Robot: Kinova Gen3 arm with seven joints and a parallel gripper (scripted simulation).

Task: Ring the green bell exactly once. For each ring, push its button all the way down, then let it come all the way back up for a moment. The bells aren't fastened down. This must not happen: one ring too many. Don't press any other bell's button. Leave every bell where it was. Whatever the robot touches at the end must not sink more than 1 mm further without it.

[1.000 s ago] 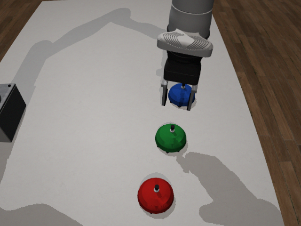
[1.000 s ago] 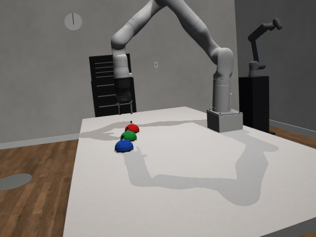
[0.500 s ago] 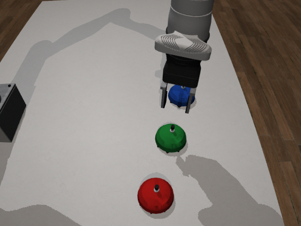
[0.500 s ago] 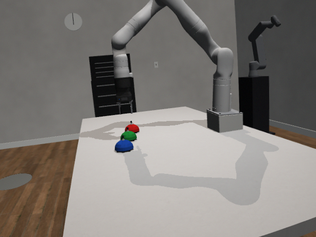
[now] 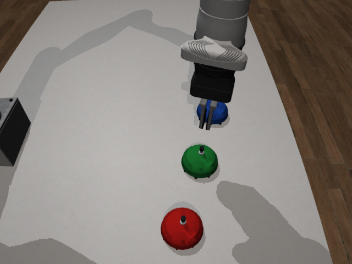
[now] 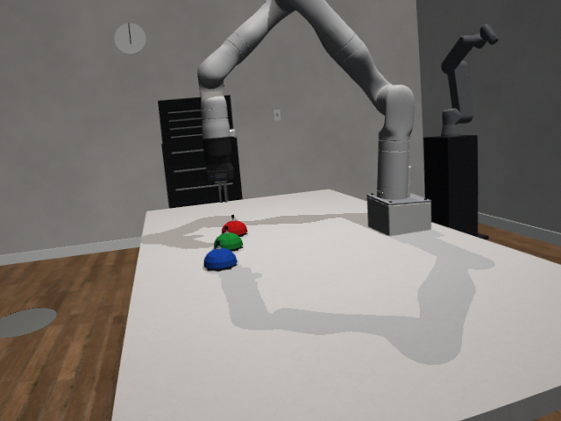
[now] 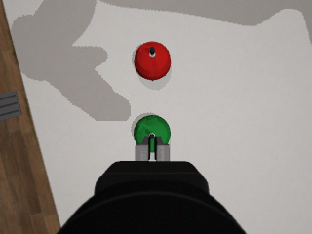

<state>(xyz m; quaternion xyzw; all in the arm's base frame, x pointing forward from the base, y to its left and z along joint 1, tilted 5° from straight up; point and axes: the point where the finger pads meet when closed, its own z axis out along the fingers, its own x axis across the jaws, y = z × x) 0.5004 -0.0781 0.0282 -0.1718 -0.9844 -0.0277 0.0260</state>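
Right now my hand is 11 cm above the green bell. Round my hand: blue bell: 15 cm to the left, 11 cm below, 6 cm ahead; then red bell: 16 cm to the right, 11 cm below, 5 cm behind.
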